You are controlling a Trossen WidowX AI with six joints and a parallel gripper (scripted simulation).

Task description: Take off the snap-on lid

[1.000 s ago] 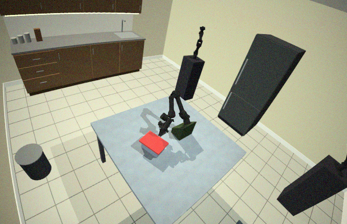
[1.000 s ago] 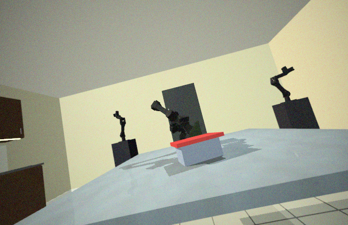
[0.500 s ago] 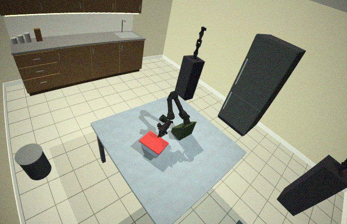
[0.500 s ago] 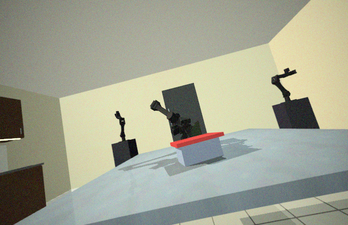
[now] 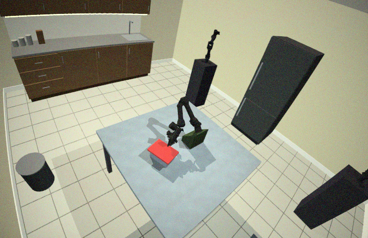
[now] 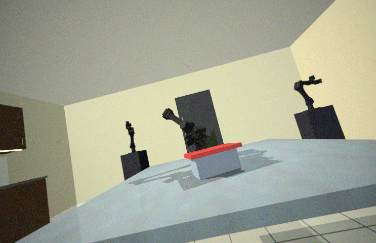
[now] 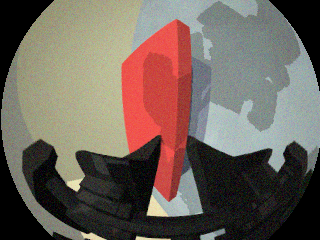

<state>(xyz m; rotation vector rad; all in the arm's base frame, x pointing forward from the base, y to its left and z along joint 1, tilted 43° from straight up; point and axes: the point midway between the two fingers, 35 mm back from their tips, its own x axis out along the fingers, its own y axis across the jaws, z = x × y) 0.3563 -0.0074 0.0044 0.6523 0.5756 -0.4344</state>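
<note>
The red lid is 70 mm ahead of my gripper tip and 30 mm to the left of it. Round my gripper tip: grey storage box 70 mm ahead, 50 mm below, 30 mm to the left.
</note>
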